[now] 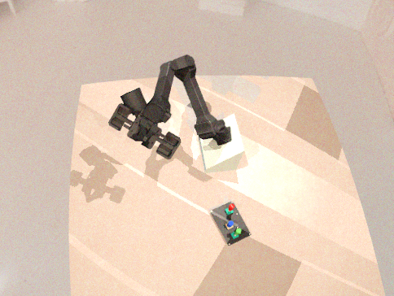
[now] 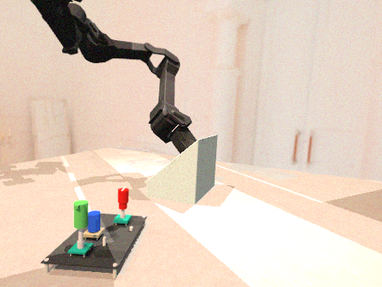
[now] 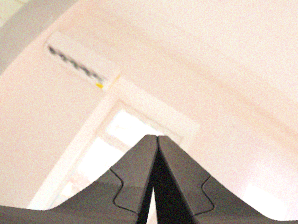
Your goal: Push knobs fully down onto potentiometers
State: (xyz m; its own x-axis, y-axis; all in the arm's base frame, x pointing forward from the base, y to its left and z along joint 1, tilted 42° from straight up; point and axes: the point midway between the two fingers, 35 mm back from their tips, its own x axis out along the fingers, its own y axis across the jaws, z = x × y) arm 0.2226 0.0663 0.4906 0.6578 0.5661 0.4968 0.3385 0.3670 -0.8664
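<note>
Right now the red knob is 460 mm below my gripper tip, 280 mm to the left of it and 10 mm behind it.
</note>
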